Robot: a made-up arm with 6 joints.
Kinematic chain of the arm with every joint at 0, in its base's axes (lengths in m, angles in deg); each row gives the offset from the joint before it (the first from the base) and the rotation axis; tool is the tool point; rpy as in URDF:
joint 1: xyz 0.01 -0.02 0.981 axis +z
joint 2: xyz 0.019 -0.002 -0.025 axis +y
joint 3: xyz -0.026 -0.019 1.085 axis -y
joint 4: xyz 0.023 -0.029 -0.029 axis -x
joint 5: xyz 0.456 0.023 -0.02 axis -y
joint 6: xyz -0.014 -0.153 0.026 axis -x
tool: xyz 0.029 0 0.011 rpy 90 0 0
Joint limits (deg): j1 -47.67..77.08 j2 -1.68..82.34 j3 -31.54..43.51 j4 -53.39..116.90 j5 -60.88..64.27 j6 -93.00..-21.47
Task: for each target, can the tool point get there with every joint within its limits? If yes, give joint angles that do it. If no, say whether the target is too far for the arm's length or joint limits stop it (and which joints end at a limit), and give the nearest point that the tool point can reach.
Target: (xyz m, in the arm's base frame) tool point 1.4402 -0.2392 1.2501
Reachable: yes | joints -8.09 65.97 32.07 99.18 46.44 -64.32
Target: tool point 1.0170 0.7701 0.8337
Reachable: yes | joints 40.60 73.74 -1.99 80.98 1.98 -29.97
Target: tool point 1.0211 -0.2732 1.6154
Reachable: yes | joints -4.37 33.79 -1.28 24.06 -5.55 -75.06
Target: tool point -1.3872 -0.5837 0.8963
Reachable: no: joint limits stop it (at a limit: joint 1, joint 2, joint 3, joint 5) | nearest point 0.0966 -0.3462 1.7045 | short by 1.706 m
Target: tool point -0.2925 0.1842 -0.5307
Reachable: no: joint limits stop it (at a limit: joint 1, joint 2, joint 4, joint 5, joint 6) | nearest point 0.3082 0.7542 0.6607 | short by 1.451 m
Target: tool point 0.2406 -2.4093 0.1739
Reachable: no: too far | nearest point 0.8310 -1.2050 0.7389 | short by 1.455 m
